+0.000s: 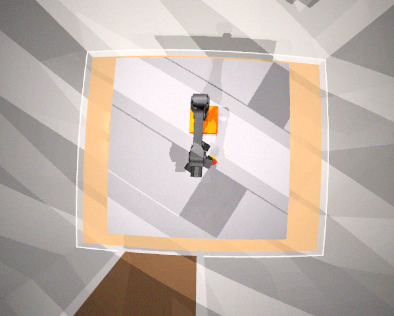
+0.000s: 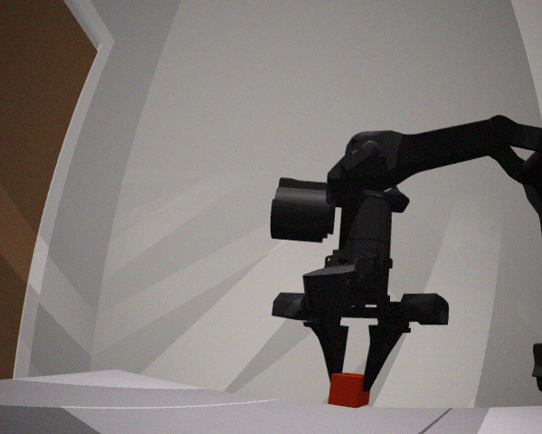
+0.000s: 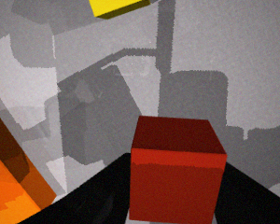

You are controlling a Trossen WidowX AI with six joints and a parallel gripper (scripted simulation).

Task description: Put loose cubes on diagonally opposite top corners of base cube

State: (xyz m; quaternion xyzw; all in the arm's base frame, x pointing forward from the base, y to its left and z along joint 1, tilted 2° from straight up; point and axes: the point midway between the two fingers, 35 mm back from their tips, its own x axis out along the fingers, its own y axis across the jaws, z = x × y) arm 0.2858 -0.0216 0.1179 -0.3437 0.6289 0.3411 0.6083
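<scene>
Now: gripper tip 10 mm short of the yellow base cube, 100 mm to the right of it and 100 mm above it.
</scene>
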